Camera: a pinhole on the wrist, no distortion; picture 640 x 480 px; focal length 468.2 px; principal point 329.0 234.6 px. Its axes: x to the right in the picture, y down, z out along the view. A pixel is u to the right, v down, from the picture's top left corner.
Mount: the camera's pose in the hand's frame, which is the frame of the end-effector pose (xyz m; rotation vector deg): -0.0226 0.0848 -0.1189 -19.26 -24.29 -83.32
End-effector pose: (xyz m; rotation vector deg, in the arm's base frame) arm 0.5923 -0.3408 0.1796 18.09 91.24 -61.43
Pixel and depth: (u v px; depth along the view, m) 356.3 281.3 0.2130
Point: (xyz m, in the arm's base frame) 0.7677 -0.2968 0.1162
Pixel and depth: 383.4 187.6 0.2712
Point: 0.8263 -0.3214 0.1616
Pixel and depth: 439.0 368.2 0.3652
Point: 0.8623 -0.4457 0.0506
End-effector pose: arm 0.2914 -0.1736 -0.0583 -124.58 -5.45 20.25
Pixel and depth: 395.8 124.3 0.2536
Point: 0.1528 -0.1973 -0.2366
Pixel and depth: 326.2 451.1 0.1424
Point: 0.3102 -0.2539 -0.1974
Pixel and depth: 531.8 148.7 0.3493
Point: 0.1129 -0.0561 -0.2664
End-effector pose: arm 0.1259 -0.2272 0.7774 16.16 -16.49 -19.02
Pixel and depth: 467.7 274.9 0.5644
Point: 0.0314 -0.1404 1.2639
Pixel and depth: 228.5 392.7 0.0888
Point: 0.1814 -0.0838 0.7786
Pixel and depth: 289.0 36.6 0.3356
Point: -0.0270 0.0359 0.9597
